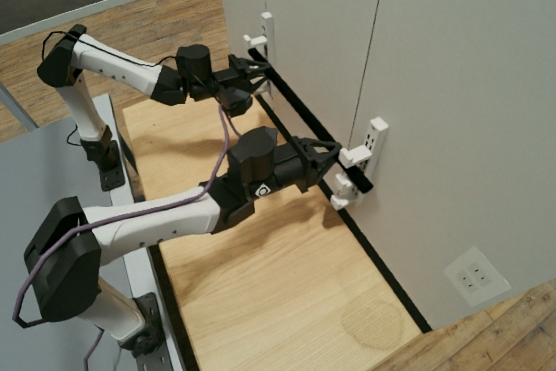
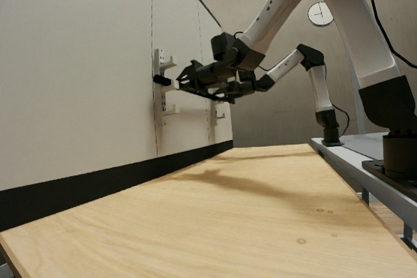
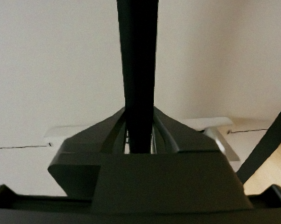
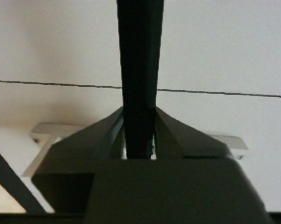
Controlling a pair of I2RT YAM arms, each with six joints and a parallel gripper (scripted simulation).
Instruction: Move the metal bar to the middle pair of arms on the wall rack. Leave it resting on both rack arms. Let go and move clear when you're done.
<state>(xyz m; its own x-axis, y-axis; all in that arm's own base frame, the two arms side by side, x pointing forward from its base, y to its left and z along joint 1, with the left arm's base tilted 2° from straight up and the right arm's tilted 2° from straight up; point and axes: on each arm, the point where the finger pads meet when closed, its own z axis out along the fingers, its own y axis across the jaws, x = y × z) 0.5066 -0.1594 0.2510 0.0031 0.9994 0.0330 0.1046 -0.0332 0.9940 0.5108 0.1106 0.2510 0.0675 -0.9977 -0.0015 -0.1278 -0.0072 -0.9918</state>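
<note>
Now: right hand 150 mm to the right of the black metal bar. Also, from my right hand: wall: 190 mm to the left, 160 mm above, 150 mm ahead; then black strip: 260 mm below, 190 mm to the left, 40 mm ahead; then socket plate: 310 mm to the right, 40 mm ahead, 10 mm above.
</note>
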